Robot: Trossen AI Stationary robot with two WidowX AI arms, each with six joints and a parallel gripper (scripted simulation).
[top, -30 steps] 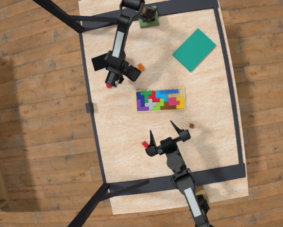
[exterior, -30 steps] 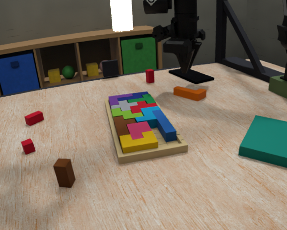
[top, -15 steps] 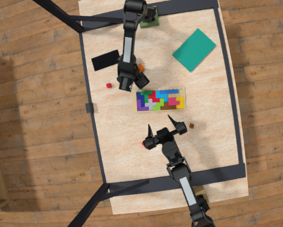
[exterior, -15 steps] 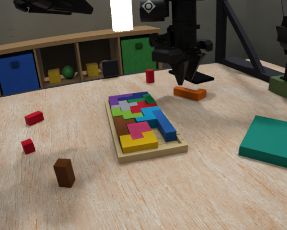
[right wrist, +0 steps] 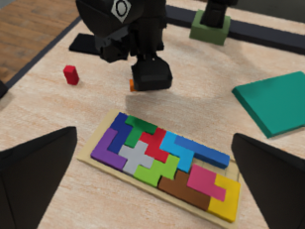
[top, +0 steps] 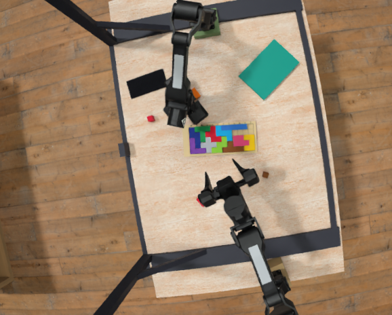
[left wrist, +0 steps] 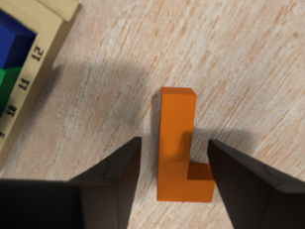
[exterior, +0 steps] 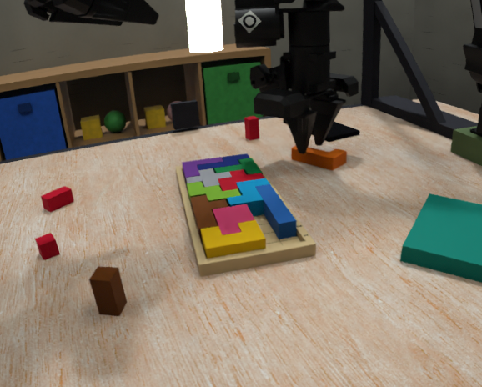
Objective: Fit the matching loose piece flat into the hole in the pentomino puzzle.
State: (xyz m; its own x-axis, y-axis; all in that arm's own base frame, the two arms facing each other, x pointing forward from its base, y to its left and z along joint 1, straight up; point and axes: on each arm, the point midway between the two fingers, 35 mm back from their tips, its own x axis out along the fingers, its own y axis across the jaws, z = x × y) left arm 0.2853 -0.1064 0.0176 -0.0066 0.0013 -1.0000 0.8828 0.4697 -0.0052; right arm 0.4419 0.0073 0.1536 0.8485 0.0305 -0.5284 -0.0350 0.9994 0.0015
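The orange L-shaped piece lies 10 mm to the left of my left hand and 50 mm below it. The rest, counted from my left hand: magenta piece (150 mm ahead, 190 mm to the right, 40 mm below); then yellow piece (170 mm ahead, 200 mm to the right, 40 mm below); then black mat (140 mm behind, 110 mm to the left, 50 mm below).
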